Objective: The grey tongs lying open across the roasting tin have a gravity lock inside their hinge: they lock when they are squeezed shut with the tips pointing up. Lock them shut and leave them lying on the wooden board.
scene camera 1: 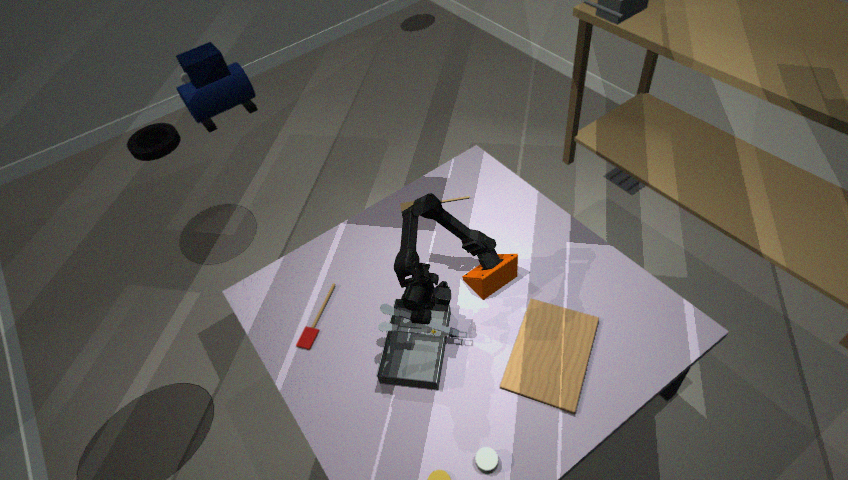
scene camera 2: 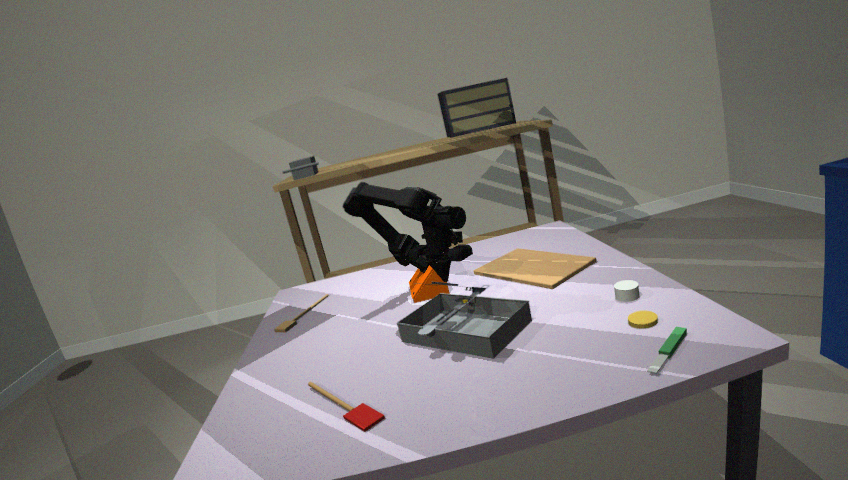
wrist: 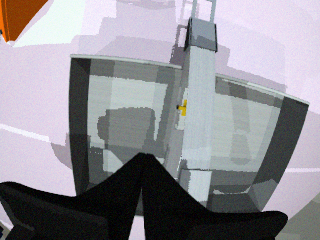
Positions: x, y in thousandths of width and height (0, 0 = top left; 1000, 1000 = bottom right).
gripper: scene camera 1 504, 649; scene camera 2 527, 586; wrist 452, 665
